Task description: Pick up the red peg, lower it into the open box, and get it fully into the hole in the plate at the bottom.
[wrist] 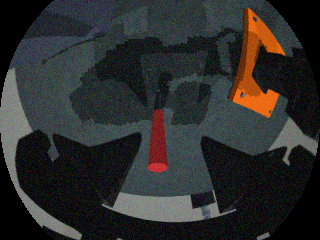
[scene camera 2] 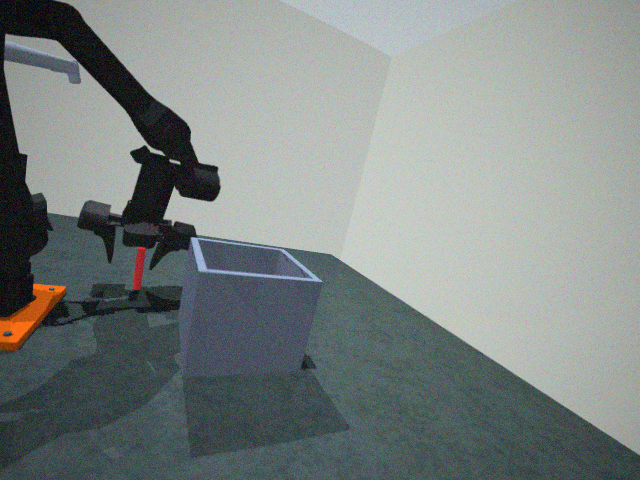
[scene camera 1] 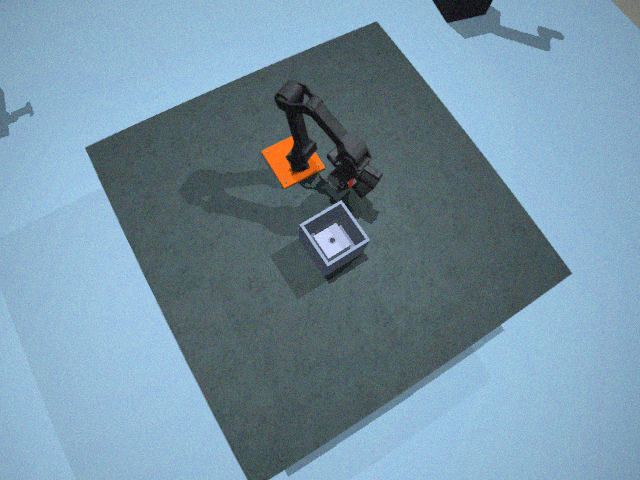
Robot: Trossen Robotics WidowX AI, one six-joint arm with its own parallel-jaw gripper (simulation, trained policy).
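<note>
A red peg (wrist: 158, 160) and a grey plate (scene camera 1: 332, 242) are part of the scene, though scene camera 2 does not show the plate, hidden by a grey box. The gripper (scene camera 2: 130, 265), (wrist: 171, 138), (scene camera 1: 350, 176) is visible too.
</note>
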